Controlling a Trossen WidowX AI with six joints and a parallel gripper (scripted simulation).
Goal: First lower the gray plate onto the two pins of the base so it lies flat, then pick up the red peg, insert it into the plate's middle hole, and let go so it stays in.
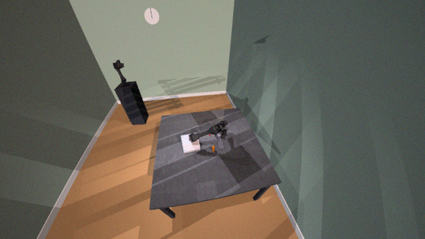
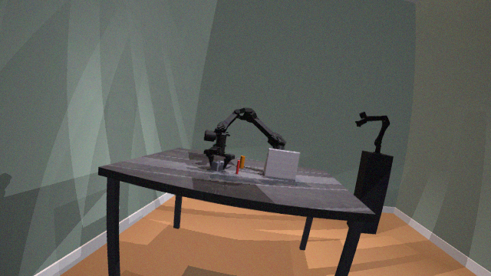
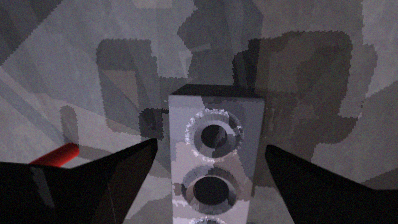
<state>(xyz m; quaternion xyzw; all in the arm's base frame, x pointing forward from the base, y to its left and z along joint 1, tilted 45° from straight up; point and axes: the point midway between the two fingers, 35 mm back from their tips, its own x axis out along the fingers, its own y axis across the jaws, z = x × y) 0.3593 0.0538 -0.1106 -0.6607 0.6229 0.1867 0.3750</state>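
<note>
My gripper tip is now 10 mm past the base and 160 mm to the left of it. From my gripper tip the other things lie so: orange peg: 110 mm behind, 230 mm to the right, 30 mm above; gray plate: 30 mm above; red peg: 120 mm behind, 10 mm to the left, 30 mm above.
</note>
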